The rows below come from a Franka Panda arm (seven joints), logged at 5 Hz.
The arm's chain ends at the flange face. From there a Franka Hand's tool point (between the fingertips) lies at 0.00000 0.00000 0.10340 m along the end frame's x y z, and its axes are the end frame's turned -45 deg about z.
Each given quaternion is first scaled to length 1.
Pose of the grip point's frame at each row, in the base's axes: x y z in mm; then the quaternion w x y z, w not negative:
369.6 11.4 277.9 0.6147 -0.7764 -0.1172 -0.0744
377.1 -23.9 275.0 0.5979 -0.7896 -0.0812 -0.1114
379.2 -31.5 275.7 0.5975 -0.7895 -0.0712 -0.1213
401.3 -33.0 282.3 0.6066 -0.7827 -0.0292 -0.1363
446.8 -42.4 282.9 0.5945 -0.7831 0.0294 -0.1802
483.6 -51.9 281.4 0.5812 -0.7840 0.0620 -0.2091
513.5 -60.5 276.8 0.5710 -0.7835 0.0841 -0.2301
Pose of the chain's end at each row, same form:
372.6 -89.1 302.0 0.5964 -0.7622 0.1888 0.1665
368.9 -123.4 301.9 0.5950 -0.7606 0.2272 0.1259
368.2 -130.8 302.2 0.5984 -0.7566 0.2363 0.1166
382.9 -132.0 305.8 0.6126 -0.7343 0.2725 0.1062
414.0 -137.6 306.5 0.6182 -0.7122 0.3268 0.0610
442.2 -143.4 305.9 0.6170 -0.7006 0.3573 0.0292
466.3 -149.0 301.8 0.6156 -0.6917 0.3775 0.0059

